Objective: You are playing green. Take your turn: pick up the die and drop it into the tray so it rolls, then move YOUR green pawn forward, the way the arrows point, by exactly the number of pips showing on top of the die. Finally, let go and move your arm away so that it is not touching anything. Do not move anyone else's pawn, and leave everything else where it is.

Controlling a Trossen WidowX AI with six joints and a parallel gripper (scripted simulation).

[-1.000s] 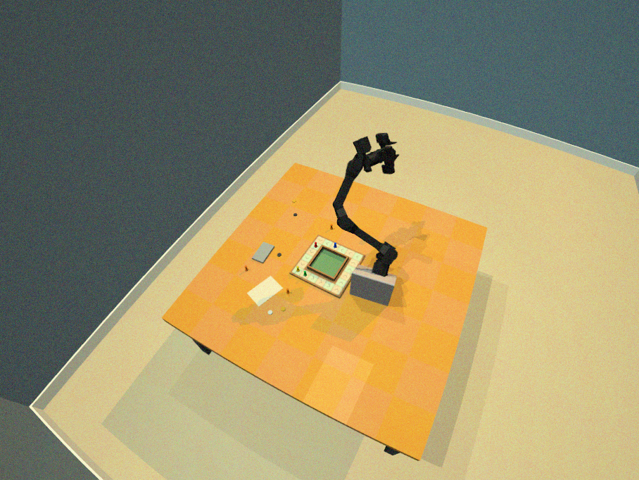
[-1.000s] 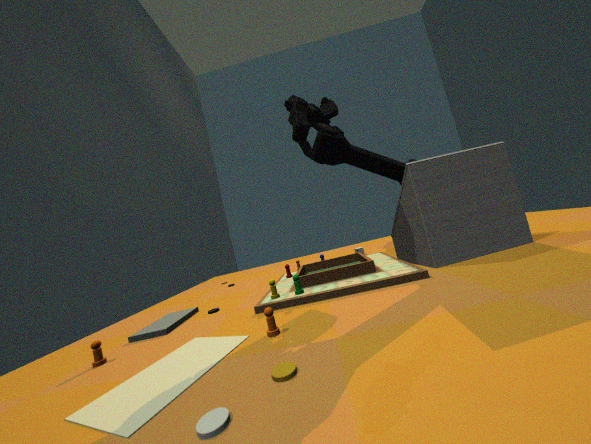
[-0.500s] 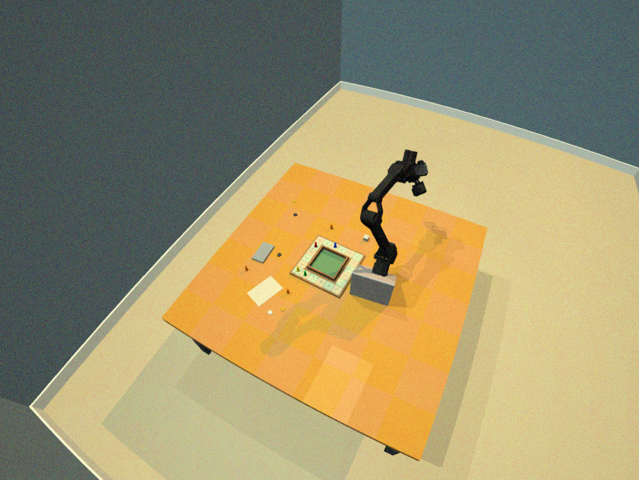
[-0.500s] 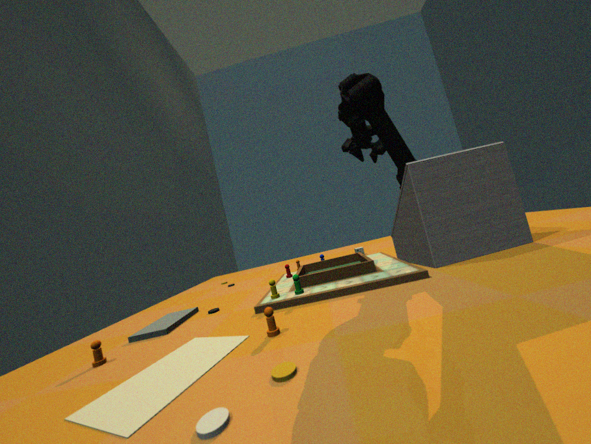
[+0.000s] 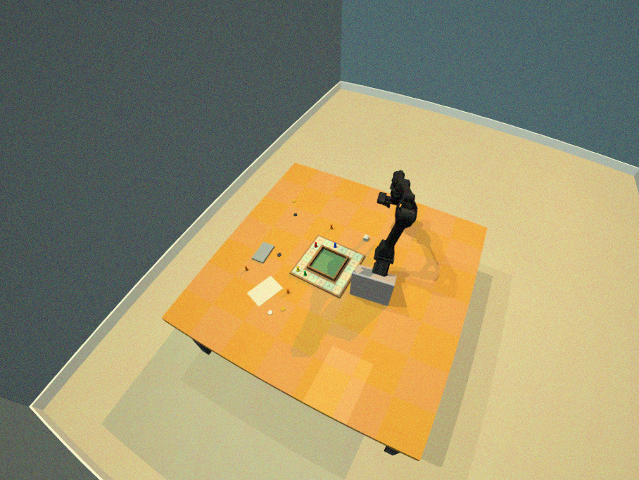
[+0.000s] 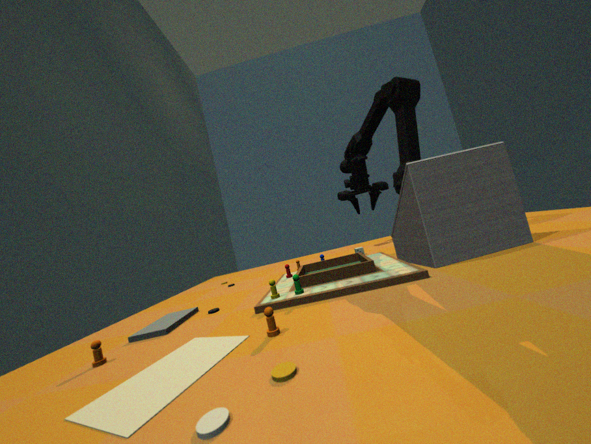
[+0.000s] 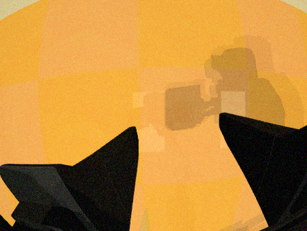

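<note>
Now: the white die 8 cm ahead of my gripper tip, 16 cm to the left of it and 12 cm below it. Also, from my gripper tip: red pawn (29 cm ahead, 34 cm to the left, 11 cm below); green-floored tray (18 cm ahead, 41 cm to the left, 13 cm below); blue pawn (20 cm ahead, 30 cm to the left, 11 cm below).
</note>
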